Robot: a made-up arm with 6 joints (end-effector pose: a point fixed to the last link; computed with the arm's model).
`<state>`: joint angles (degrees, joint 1 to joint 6).
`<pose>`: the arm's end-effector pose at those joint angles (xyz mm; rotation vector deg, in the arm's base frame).
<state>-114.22 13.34 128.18 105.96 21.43 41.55</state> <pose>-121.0 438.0 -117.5 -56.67 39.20 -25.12</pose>
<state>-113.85 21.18 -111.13 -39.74 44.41 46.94</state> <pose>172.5 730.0 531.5 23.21 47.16 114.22</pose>
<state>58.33 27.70 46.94 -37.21 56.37 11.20</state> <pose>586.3 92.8 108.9 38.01 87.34 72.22</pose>
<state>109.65 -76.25 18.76 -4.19 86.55 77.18</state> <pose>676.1 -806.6 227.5 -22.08 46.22 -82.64</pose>
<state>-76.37 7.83 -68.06 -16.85 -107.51 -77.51</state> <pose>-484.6 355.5 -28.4 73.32 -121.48 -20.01</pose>
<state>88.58 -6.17 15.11 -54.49 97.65 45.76</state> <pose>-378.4 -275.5 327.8 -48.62 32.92 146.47</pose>
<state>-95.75 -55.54 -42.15 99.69 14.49 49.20</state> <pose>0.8 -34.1 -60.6 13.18 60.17 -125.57</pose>
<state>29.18 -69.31 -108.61 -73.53 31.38 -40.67</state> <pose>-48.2 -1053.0 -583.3 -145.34 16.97 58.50</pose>
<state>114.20 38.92 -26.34 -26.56 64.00 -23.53</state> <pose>-248.7 -131.2 18.6 40.92 -139.31 -80.65</pose>
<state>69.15 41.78 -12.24 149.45 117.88 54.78</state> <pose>219.1 -458.6 -492.2 -165.39 32.18 -49.19</pose>
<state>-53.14 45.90 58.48 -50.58 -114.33 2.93</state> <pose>188.2 -718.4 24.8 -105.76 3.68 -131.17</pose>
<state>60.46 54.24 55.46 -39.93 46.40 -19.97</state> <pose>886.2 -302.3 -205.3 71.44 89.58 11.93</pose>
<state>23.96 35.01 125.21 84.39 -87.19 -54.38</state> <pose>243.2 -563.3 -200.6 -6.09 119.87 34.70</pose>
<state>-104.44 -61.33 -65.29 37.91 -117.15 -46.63</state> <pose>-423.9 124.4 -172.6 107.48 -61.41 -14.80</pose>
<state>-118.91 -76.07 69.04 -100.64 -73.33 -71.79</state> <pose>425.3 74.2 -21.8 -132.61 -66.14 -15.81</pose>
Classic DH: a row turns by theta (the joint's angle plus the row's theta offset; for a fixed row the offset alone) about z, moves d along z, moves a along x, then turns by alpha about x. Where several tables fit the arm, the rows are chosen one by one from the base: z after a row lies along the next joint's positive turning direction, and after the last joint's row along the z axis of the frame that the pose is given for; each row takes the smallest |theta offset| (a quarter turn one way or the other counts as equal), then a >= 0, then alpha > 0; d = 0 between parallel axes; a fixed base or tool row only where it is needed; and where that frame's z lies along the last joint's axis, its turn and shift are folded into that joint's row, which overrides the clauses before.
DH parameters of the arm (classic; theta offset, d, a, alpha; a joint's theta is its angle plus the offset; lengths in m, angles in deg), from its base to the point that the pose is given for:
base (fixed): -70.71 0 0.2119 0
joint 1: 89.92 -0.311 -0.3258 -147.55
joint 2: 0 -0.3914 -0.0439 -32.45
joint 3: -72.4 0.0685 0.417 -104.66
joint 4: 0 0.0627 -0.0386 104.66
joint 5: 1.62 -0.1334 0 -90
joint 6: -69.18 -0.022 -0.16 -86.29
tool (fixed): 111.44 0.3397 0 0

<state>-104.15 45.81 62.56 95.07 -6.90 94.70</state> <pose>-387.9 311.3 -320.0 -87.66 27.93 32.10</pose>
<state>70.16 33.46 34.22 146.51 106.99 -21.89</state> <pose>655.0 -143.4 -332.2 -96.68 16.50 -64.65</pose>
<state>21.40 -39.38 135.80 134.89 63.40 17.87</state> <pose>174.1 -883.9 -303.9 -20.30 -131.17 103.49</pose>
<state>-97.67 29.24 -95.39 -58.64 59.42 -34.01</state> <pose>450.0 462.0 115.8 89.56 81.23 22.42</pose>
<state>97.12 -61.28 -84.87 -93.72 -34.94 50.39</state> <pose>991.8 -988.9 -460.4 144.27 9.52 30.85</pose>
